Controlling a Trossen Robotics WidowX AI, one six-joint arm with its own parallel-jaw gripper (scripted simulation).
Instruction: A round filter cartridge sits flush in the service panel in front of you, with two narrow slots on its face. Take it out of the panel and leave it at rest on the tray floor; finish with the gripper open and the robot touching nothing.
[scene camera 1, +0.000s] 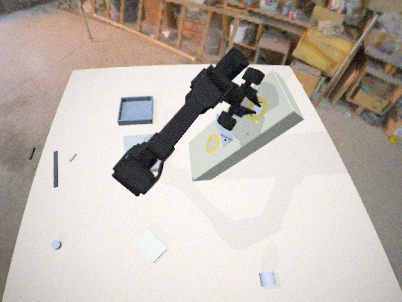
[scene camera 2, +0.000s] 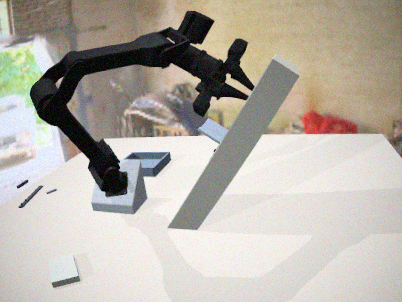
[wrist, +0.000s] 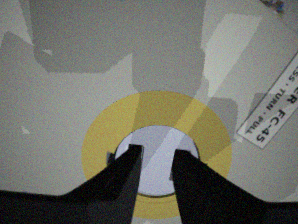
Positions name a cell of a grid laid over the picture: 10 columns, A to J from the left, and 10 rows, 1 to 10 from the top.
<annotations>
my gripper: scene camera 1 G4; scene camera 2 G4; wrist F7
</annotations>
